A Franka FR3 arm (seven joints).
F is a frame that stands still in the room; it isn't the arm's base.
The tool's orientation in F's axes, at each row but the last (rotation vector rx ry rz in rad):
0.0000, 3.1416, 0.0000
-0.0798, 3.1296, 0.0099
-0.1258, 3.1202, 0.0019
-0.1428, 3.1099, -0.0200
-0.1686, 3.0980, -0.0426
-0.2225, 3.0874, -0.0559
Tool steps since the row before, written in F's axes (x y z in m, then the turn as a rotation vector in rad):
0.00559, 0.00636, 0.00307, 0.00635, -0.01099, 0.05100
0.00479, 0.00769, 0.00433, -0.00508, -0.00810, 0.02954
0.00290, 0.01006, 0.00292, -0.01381, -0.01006, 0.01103
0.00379, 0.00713, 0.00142, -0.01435, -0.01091, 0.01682
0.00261, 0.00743, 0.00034, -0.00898, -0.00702, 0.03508
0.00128, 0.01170, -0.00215, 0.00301, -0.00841, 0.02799
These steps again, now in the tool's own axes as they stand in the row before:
-0.00559, 0.00636, -0.00307, -0.00635, -0.01099, -0.05100
-0.00522, 0.00746, -0.00423, 0.00516, -0.00765, -0.02965
-0.00375, 0.00980, -0.00285, 0.01436, -0.00891, -0.01131
-0.00447, 0.00673, -0.00139, 0.01482, -0.00979, -0.01710
-0.00342, 0.00709, -0.00042, 0.00838, -0.00704, -0.03522
-0.00286, 0.01147, 0.00183, -0.00297, -0.00985, -0.02752

